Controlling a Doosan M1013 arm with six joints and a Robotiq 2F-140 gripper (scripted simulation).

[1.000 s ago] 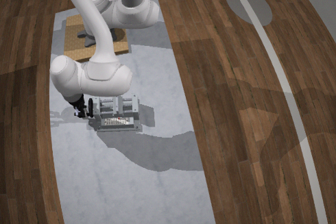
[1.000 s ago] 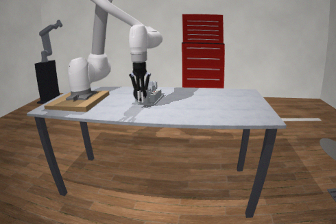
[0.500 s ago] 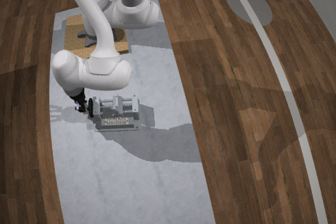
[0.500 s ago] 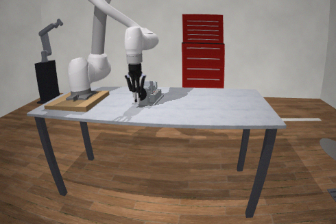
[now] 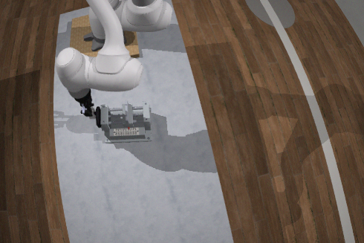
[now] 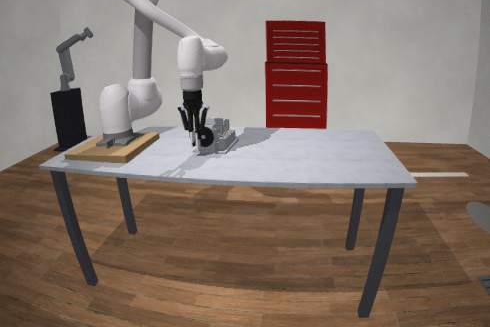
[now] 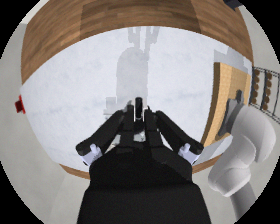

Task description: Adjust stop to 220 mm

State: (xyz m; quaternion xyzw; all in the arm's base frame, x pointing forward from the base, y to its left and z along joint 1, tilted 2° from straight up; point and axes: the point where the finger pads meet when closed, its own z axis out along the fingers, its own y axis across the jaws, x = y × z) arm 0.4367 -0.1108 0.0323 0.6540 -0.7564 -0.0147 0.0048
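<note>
Right now the black handwheel is 20 mm to the left of my hand, 10 mm below it and 10 mm ahead of it. From my hand the other things lie so: grey stop fixture (150 mm to the left, 60 mm ahead, 20 mm above).
</note>
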